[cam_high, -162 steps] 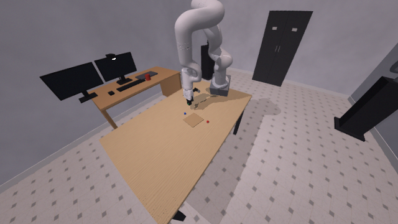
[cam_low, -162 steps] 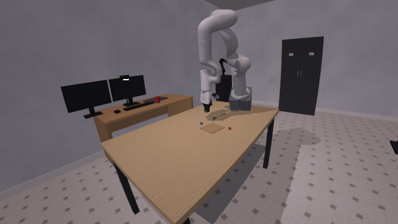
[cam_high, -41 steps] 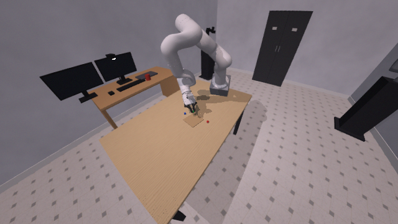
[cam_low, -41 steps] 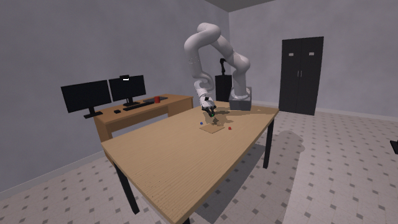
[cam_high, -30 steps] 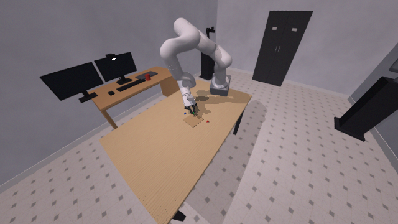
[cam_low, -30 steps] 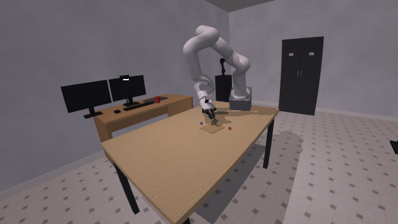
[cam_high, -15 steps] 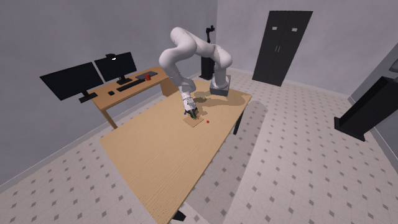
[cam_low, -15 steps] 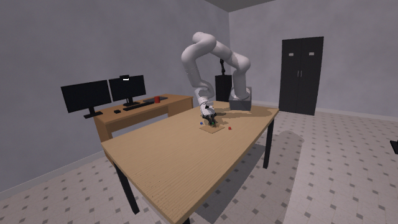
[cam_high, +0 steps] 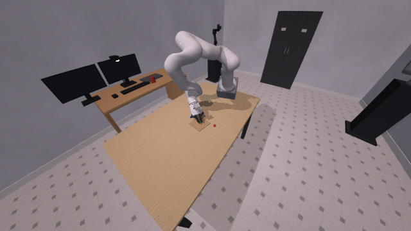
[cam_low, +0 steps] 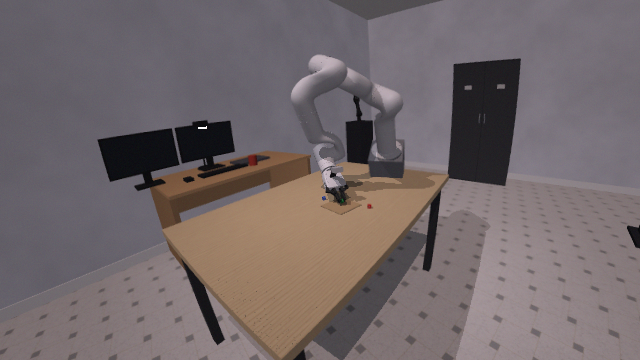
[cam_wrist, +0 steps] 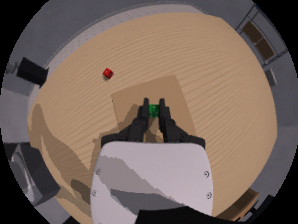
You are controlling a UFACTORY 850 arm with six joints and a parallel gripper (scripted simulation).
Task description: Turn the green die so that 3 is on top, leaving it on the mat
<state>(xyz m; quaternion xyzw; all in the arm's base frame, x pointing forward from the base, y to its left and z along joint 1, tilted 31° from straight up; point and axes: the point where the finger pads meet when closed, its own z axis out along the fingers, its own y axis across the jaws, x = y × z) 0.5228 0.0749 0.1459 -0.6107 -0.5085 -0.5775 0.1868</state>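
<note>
Now: hand 10 mm to the right of the green die and 20 mm above it. The rest, counted from my hand: red die: 70 mm behind, 120 mm to the left, 30 mm below; then tan mat: 40 mm below; then blue die: 10 mm ahead, 120 mm to the right, 30 mm below.
</note>
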